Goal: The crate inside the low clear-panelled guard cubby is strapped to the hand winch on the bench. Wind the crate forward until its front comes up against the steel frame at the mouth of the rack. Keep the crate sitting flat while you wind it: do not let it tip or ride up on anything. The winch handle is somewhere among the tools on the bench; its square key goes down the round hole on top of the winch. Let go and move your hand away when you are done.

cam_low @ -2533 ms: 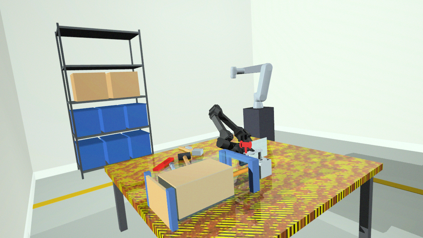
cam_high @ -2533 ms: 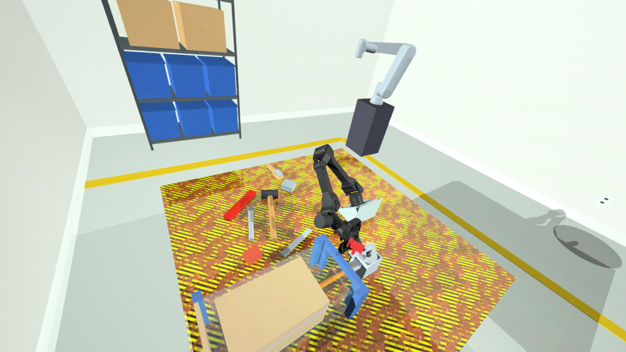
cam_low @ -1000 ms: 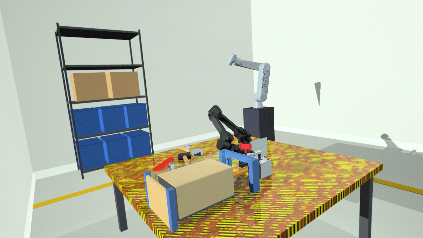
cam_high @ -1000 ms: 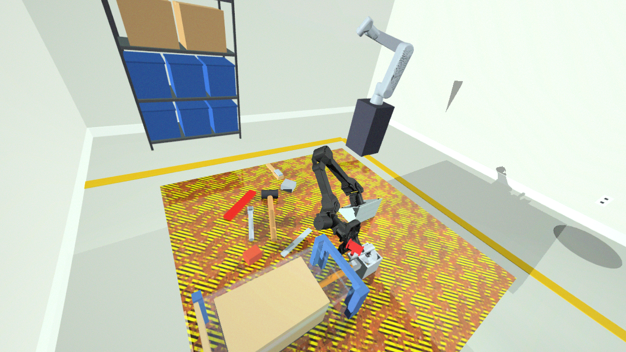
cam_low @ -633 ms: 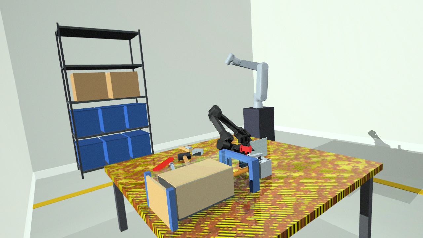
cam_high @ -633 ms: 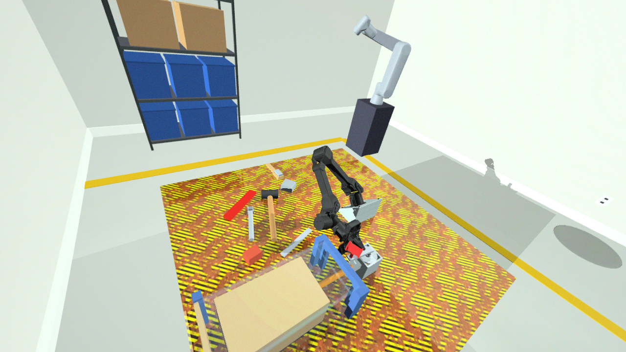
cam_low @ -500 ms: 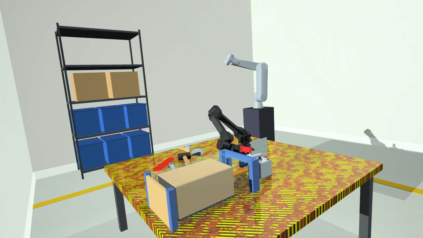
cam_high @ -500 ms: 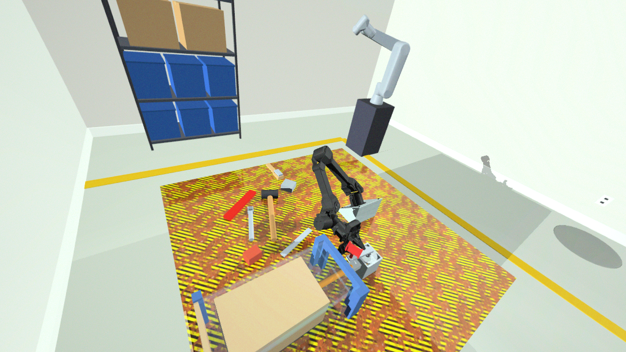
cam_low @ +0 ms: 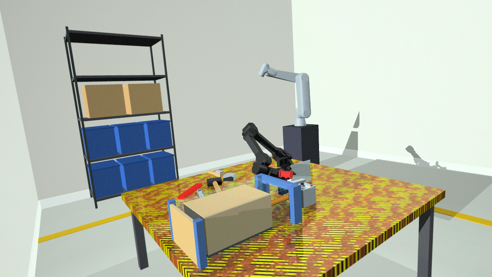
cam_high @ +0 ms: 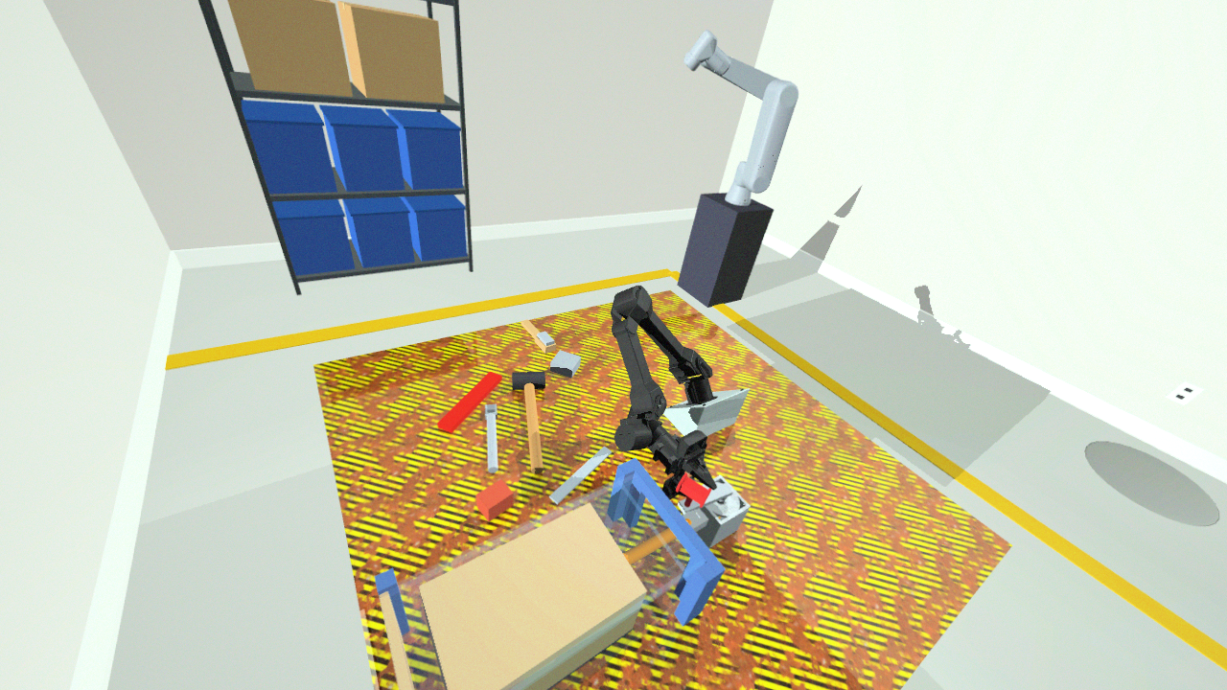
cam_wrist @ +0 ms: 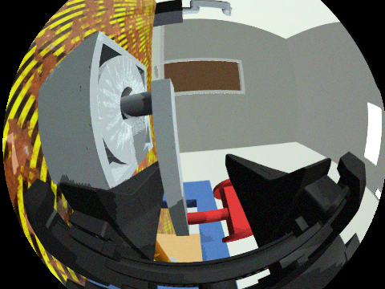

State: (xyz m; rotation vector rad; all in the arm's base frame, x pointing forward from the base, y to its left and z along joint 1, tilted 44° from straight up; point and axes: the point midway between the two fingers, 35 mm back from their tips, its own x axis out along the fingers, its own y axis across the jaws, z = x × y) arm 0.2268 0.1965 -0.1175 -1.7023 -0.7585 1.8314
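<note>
My gripper tip is now 10 mm short of the winch handle, 10 mm to the left of it and 10 mm above it. Also, from my gripper tip: red grip: 50 mm ahead, 10 mm to the right, 20 mm above; blue steel frame: 110 mm ahead, 30 mm below; grey winch: 60 mm behind, 10 mm to the right, 100 mm below.
</note>
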